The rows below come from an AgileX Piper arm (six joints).
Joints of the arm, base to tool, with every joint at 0 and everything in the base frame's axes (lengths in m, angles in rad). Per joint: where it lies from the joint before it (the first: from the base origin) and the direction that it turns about. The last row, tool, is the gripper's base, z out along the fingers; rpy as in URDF.
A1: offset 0 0 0.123 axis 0 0 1
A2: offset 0 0 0 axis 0 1 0
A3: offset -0.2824 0 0.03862 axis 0 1 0
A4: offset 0.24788 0 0.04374 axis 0.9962 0 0.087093
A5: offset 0 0 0 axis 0 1 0
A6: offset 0.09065 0 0.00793 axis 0.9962 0 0.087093
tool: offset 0 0 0 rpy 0 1.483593 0
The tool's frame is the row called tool.
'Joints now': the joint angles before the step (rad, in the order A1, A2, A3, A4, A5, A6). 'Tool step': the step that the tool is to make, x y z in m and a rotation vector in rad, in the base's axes. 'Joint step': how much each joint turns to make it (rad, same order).
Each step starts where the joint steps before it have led.
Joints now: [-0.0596, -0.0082, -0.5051, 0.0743, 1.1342, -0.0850]
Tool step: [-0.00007, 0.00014, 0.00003, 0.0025, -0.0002, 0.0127]
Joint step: [0.0110, 0.0000, 0.0000, 0.0030, -0.0001, 0.0000]
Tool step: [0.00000, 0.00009, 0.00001, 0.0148, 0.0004, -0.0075]
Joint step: [0.0000, 0.0000, 0.0000, 0.0011, 0.0000, 0.0161]
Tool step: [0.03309, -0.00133, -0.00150, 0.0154, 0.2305, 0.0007]
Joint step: [0.0000, 0.2248, -0.0018, 0.0031, 0.0078, 0.0022]
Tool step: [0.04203, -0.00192, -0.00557, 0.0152, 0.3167, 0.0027]
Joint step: [-0.0004, 0.3099, -0.0357, 0.0003, 0.0429, 0.0005]
